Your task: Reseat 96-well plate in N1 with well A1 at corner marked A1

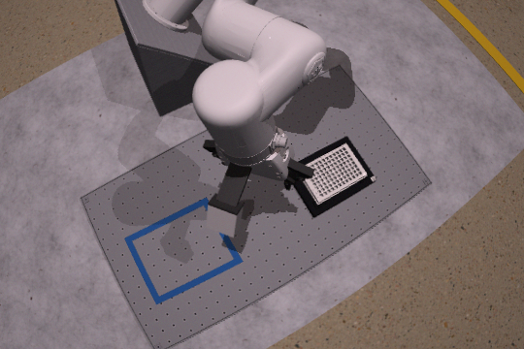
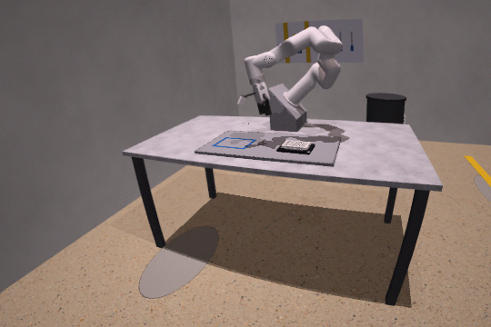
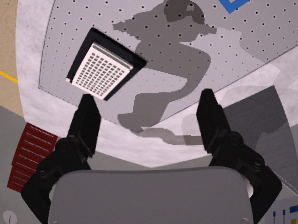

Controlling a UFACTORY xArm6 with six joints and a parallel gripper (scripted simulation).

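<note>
Now: hand 30 mm short of the white 96-well plate, 160 mm to the right of it and 150 mm above it. From my hand the other things lie so: white A1 mark: 90 mm ahead, 230 mm to the left, 160 mm below; black plate nest N1: 30 mm ahead, 160 mm to the left, 160 mm below.
</note>
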